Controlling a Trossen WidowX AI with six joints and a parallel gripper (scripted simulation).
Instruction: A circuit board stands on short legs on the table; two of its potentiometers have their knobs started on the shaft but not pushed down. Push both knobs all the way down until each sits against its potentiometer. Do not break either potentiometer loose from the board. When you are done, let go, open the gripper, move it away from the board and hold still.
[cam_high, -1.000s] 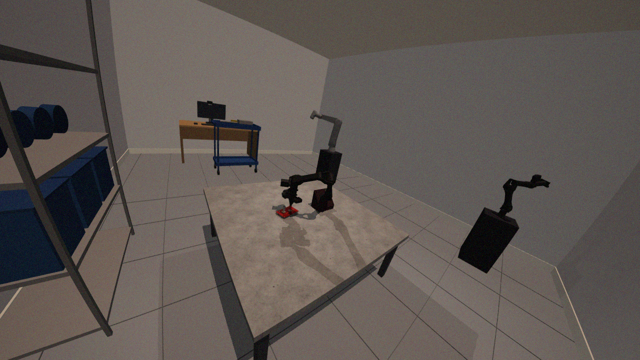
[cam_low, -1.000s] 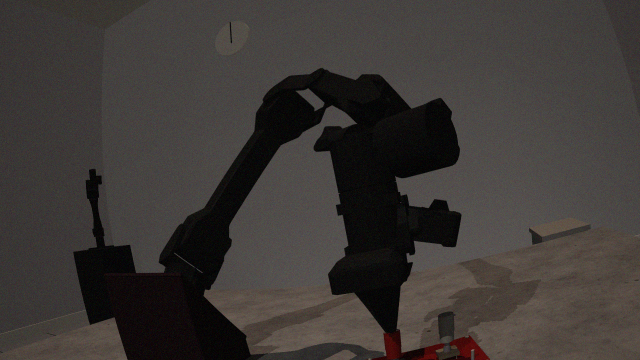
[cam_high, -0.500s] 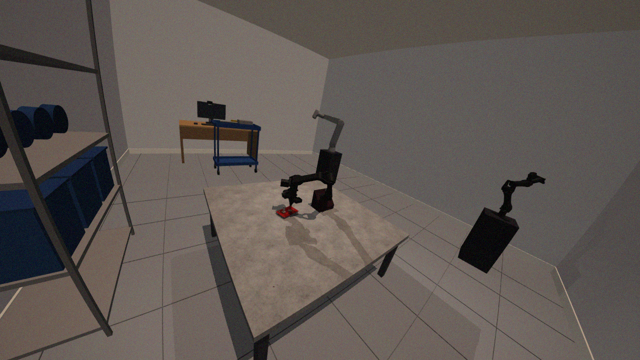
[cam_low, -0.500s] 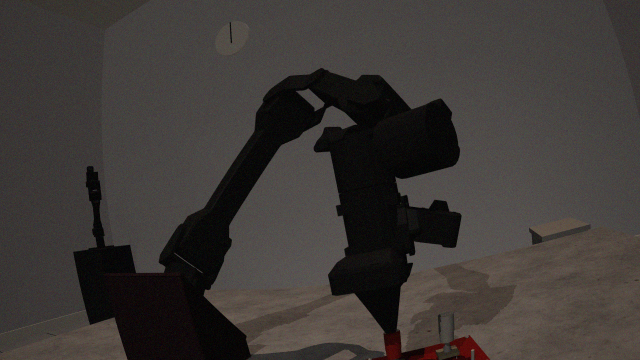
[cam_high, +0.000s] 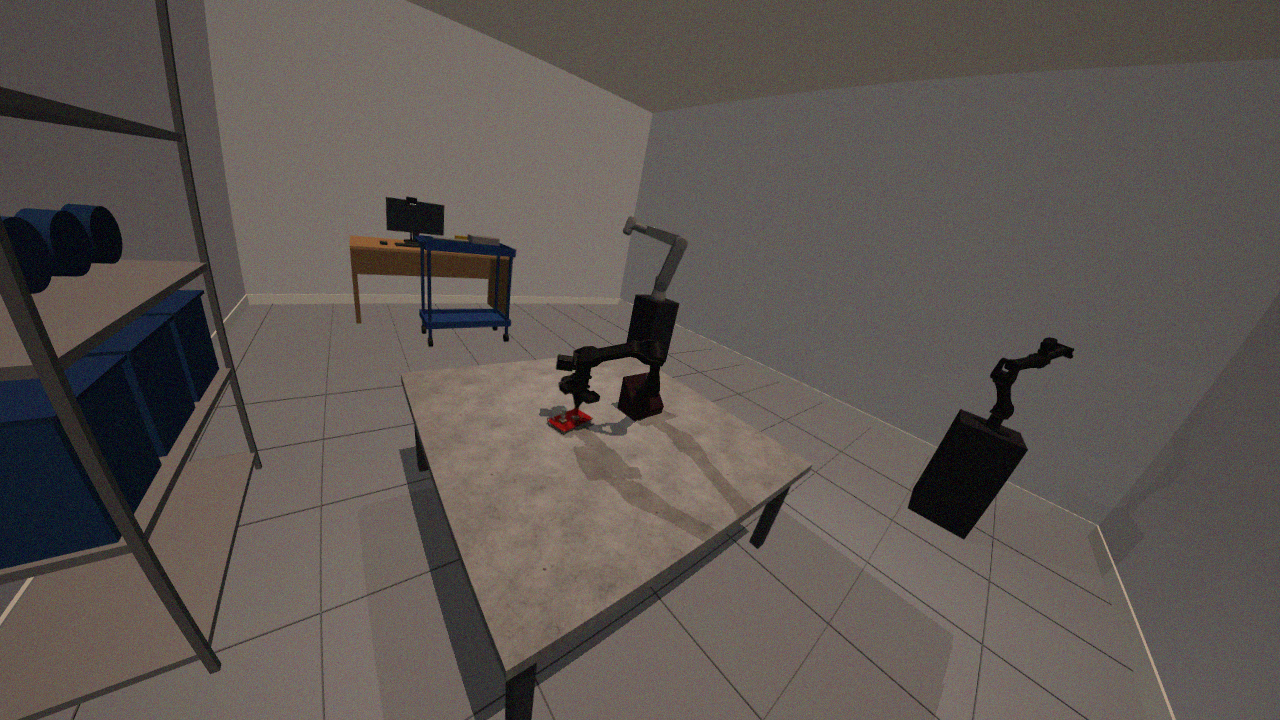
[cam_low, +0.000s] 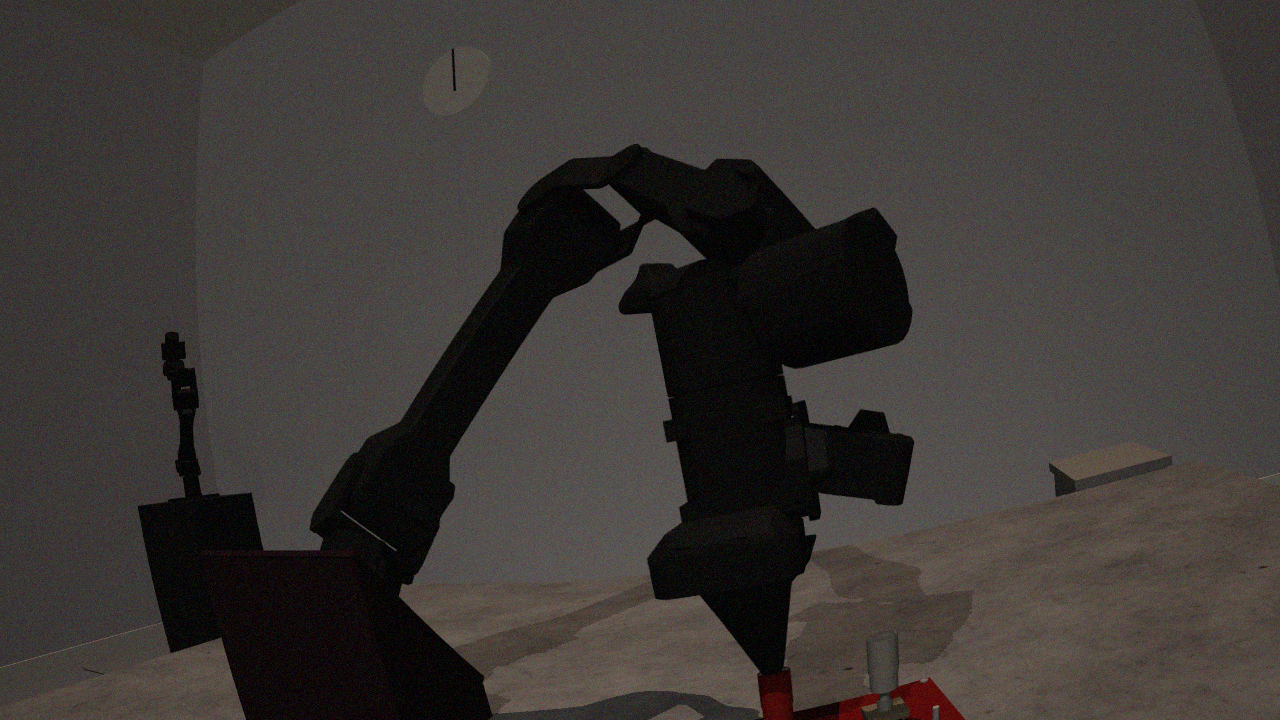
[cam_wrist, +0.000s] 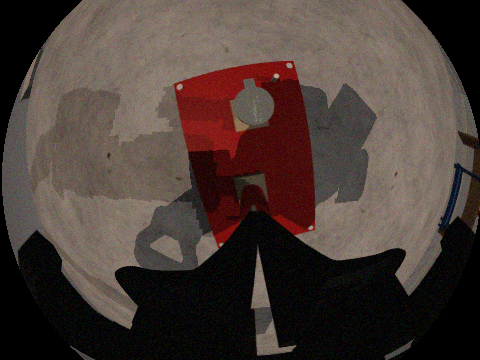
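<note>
Right now the red knob is 1 cm below my gripper tip. The rest, counted from my gripper tip: grey knob (6 cm ahead, 1 cm below).
</note>
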